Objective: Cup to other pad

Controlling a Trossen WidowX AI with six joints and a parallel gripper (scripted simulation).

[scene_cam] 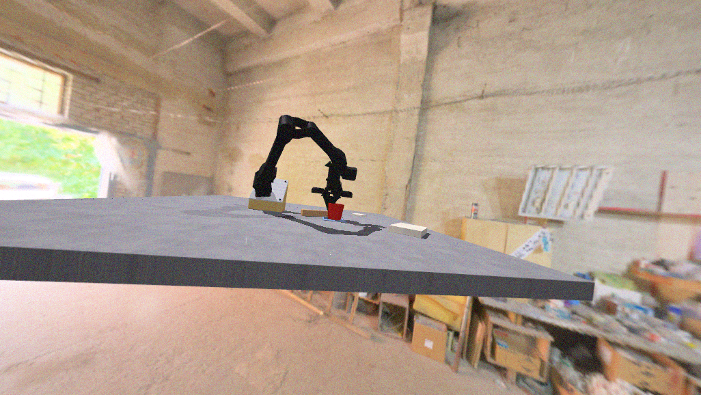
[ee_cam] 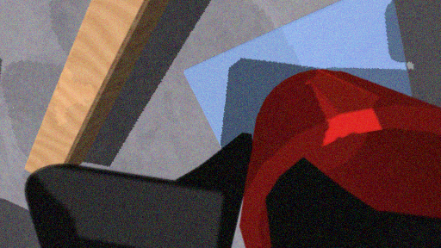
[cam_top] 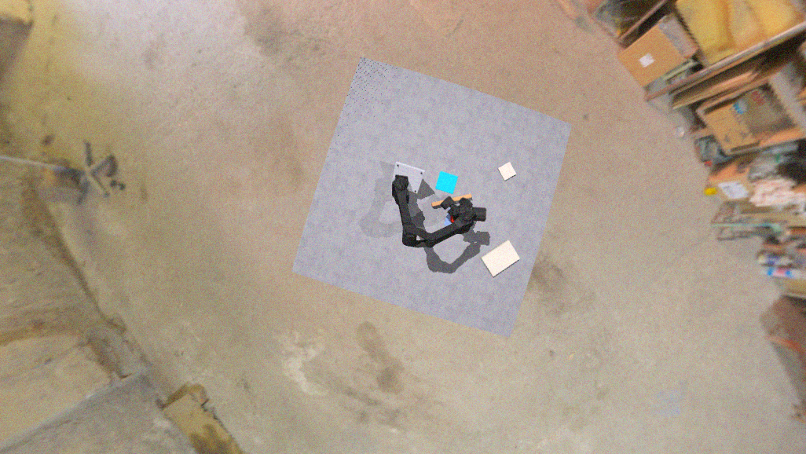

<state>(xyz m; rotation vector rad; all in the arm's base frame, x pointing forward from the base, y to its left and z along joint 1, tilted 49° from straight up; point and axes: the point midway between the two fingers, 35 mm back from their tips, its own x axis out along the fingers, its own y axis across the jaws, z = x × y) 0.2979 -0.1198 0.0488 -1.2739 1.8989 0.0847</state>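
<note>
Right now the green marble is 2 cm to the right of my gripper tip and 2 cm below it. Also, from my gripper tip: blue marble 3 cm ahead, 2 cm below; thin wooden bar 8 cm to the left, 3 cm below, 2 cm behind; red cup 2 cm to the right, 2 cm ahead.
</note>
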